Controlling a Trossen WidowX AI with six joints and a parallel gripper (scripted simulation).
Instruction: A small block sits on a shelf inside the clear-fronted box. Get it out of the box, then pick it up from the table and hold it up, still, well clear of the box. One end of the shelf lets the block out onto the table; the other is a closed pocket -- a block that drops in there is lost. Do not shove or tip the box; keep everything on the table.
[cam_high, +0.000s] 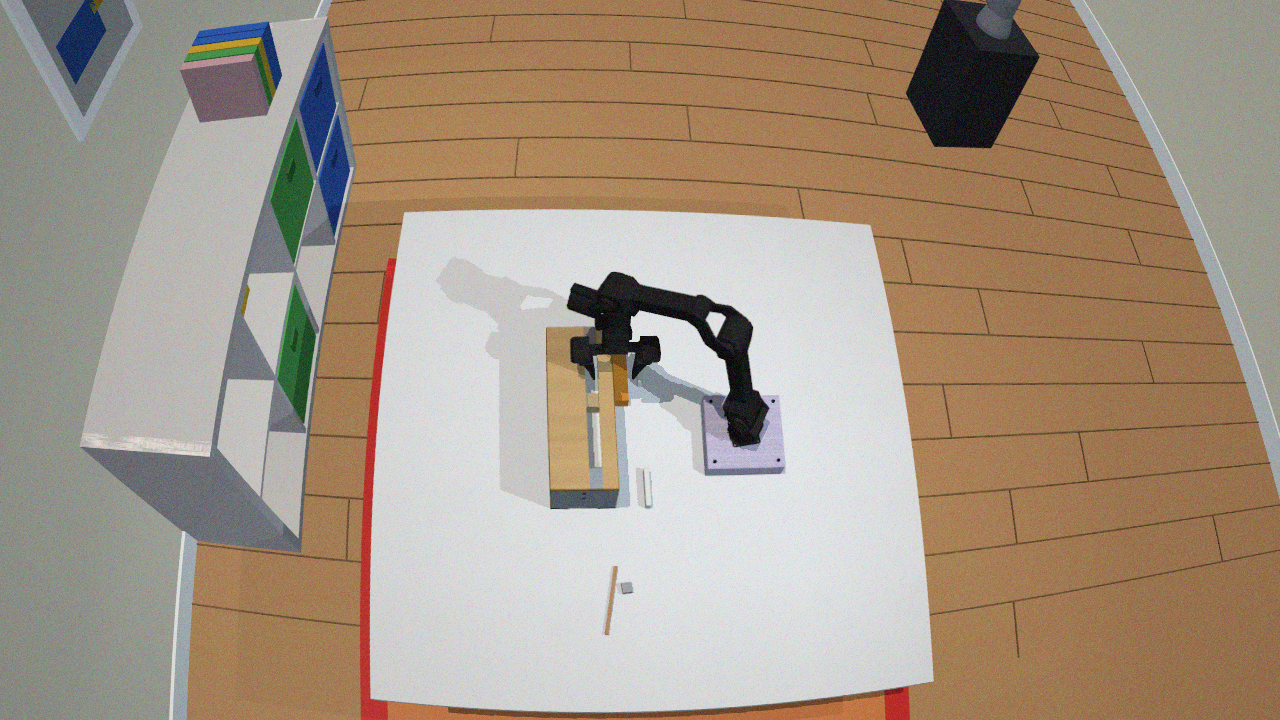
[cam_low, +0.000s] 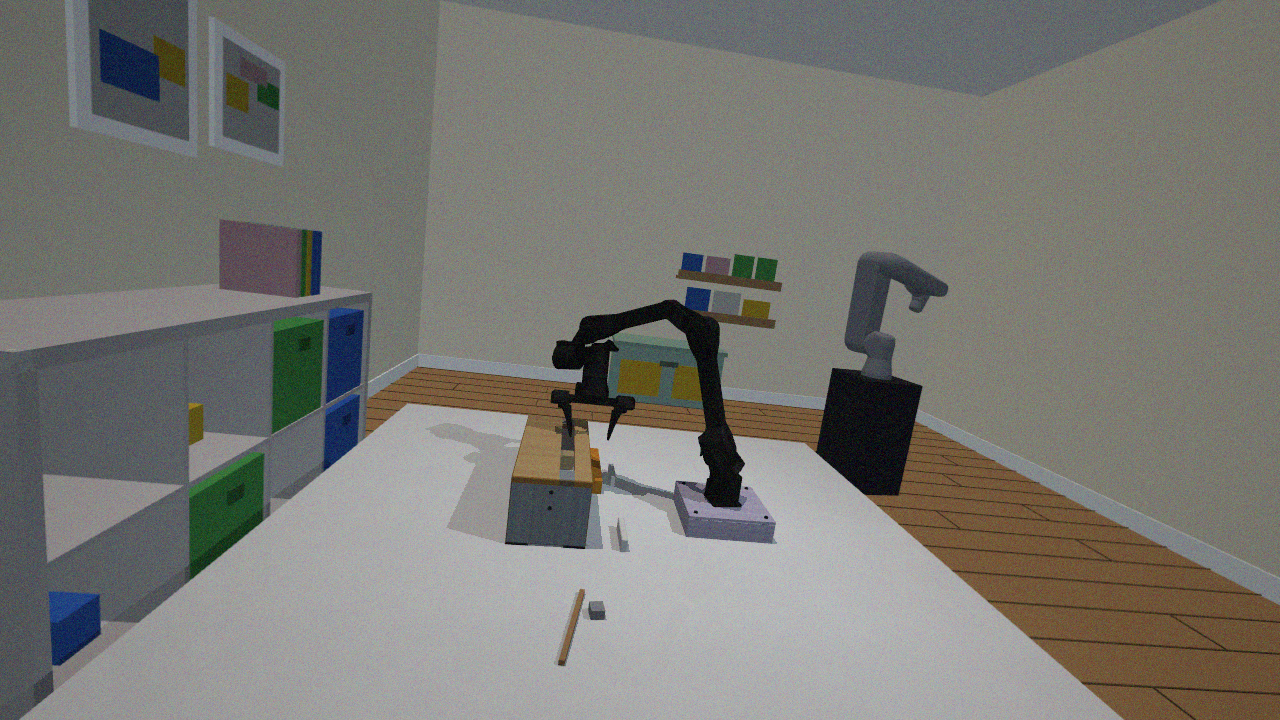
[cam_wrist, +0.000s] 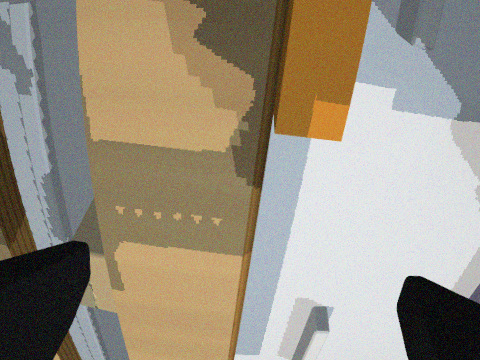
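Right now the tan block is 50 mm ahead of my gripper tip, 30 mm to the left of it and 40 mm below it. Also, from my gripper tip: box (40 mm ahead, 60 mm to the left, 60 mm below); grey cube (40 mm ahead, 450 mm to the left, 120 mm below); thin wooden stick (80 mm ahead, 470 mm to the left, 120 mm below).
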